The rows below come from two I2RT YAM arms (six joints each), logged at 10 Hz.
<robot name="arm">
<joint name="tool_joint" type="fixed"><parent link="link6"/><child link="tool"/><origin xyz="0 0 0" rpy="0 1.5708 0"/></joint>
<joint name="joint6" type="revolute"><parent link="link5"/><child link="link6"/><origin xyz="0.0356 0 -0.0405"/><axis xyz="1 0 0"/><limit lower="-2.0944" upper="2.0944"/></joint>
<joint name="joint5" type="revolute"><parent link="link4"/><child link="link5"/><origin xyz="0.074 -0.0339 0.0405"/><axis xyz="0 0 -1"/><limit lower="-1.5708" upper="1.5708"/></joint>
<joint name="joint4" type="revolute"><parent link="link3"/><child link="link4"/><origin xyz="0.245 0.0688 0.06"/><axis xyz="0 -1 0"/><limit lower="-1.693" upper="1.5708"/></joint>
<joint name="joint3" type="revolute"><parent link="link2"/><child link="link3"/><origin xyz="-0.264 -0.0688 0"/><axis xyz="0 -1 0"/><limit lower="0" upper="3.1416"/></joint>
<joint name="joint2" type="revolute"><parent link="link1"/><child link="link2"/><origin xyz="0.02 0.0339 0.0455"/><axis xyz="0 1 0"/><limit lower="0" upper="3.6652"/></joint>
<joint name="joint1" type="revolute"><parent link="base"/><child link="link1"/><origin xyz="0 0 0.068"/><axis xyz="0 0 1"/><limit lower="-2.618" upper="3.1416"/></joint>
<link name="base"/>
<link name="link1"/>
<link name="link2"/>
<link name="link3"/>
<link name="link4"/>
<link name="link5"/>
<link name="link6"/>
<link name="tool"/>
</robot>
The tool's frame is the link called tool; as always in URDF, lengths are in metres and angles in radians.
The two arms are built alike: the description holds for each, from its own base.
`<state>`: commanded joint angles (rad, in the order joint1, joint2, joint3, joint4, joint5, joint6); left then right.
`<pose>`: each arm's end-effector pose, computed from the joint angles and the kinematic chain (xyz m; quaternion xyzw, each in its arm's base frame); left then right.
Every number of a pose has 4 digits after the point. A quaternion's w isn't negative.
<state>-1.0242 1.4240 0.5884 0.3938 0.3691 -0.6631 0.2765 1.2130 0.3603 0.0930 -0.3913 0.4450</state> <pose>0.1383 -0.2520 0.1874 0.2457 0.7994 -0.4959 0.2338 0.1997 0.0708 0.1421 -0.0006 0.9046 0.3037 0.2990</pose>
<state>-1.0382 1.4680 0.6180 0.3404 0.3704 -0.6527 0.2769 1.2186 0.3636 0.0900 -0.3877 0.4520</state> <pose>0.1378 -0.2592 0.1794 0.2539 0.8142 -0.4775 0.2111 0.2004 0.0709 0.1417 0.0037 0.9058 0.3027 0.2963</pose>
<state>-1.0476 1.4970 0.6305 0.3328 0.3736 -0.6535 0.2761 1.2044 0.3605 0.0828 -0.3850 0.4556</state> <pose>0.1372 -0.2639 0.1744 0.2573 0.8189 -0.4724 0.2000 0.1989 0.0703 0.1430 0.0058 0.9053 0.3025 0.2981</pose>
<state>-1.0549 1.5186 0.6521 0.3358 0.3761 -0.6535 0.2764 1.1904 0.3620 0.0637 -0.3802 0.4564</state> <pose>0.1381 -0.2700 0.1751 0.2610 0.8169 -0.4747 0.1983 0.1975 0.0698 0.1445 0.0074 0.9063 0.3003 0.2973</pose>
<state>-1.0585 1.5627 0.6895 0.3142 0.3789 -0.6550 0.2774 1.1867 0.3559 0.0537 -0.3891 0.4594</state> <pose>0.1415 -0.2784 0.1715 0.2616 0.8234 -0.4675 0.1872 0.1952 0.0696 0.1428 0.0078 0.9079 0.3029 0.2896</pose>
